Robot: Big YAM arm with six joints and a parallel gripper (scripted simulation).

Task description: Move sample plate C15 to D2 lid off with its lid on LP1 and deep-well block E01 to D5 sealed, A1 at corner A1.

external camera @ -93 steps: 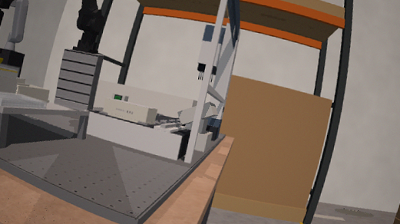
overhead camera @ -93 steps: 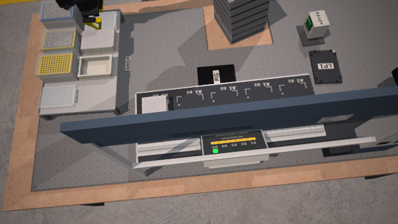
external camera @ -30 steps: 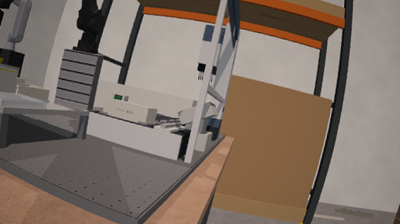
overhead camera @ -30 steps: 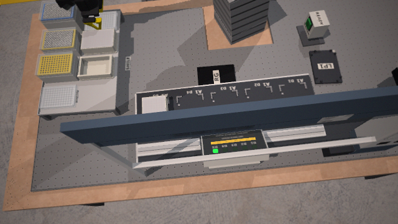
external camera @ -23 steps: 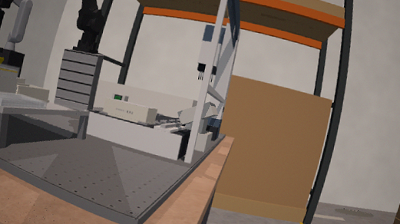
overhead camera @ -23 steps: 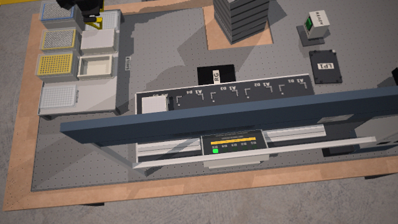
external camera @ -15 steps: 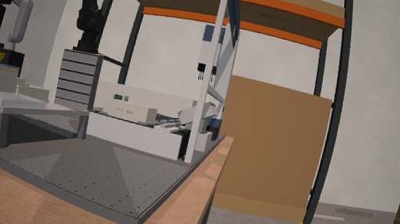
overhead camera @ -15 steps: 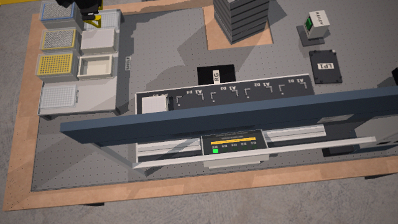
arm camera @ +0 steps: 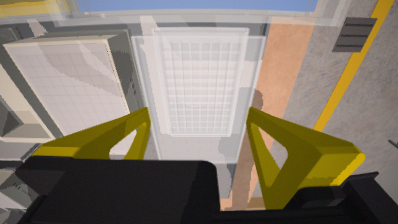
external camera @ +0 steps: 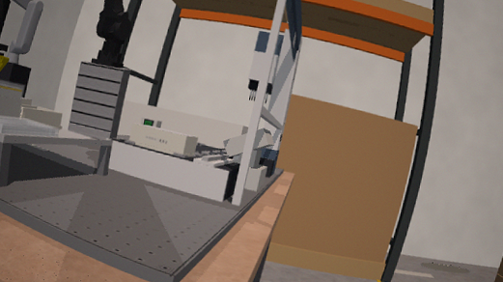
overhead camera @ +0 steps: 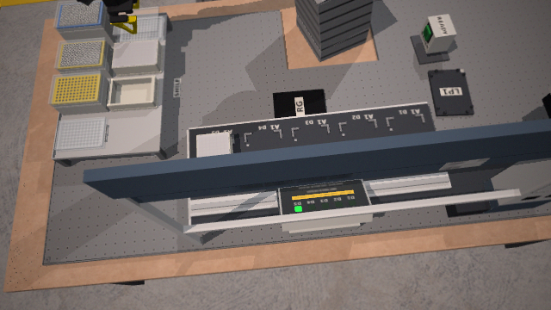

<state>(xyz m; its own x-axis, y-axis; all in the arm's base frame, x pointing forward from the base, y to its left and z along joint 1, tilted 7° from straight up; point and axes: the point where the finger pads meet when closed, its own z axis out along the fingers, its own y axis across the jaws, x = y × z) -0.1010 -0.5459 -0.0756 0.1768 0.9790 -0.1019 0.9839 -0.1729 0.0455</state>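
The sample plate C15 is 50 mm below my hand. From my hand the other things lie so: clear plate lid: 10 mm below; then shelf: 150 mm ahead, 100 mm to the right, 60 mm below; then shelf label: 180 mm ahead, 120 mm below, 60 mm to the left.
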